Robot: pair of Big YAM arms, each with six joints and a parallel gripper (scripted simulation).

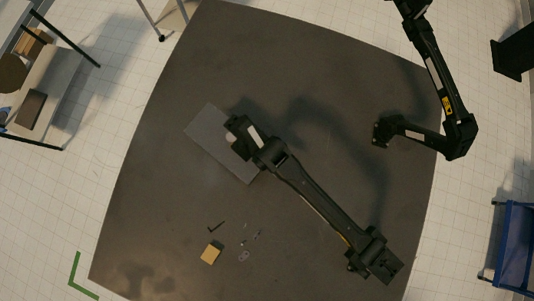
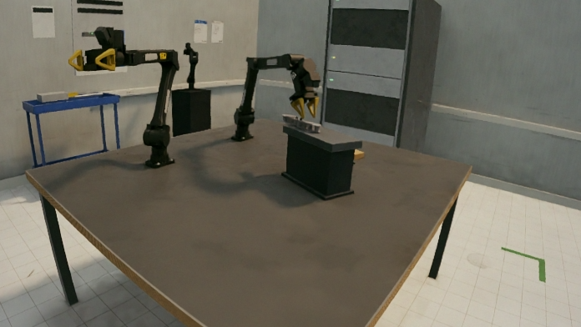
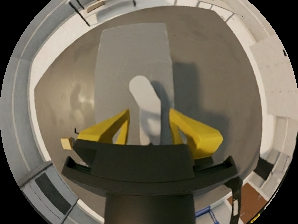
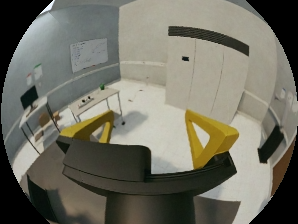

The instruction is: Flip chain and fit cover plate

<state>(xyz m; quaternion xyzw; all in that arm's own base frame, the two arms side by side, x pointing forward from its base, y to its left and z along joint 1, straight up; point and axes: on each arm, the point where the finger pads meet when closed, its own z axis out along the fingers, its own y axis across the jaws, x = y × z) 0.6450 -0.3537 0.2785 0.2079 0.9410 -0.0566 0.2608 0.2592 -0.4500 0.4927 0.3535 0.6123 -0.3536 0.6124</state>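
Right now the dark block is 6 cm ahead of my left hand, 1 cm to the left of it and 17 cm below it.
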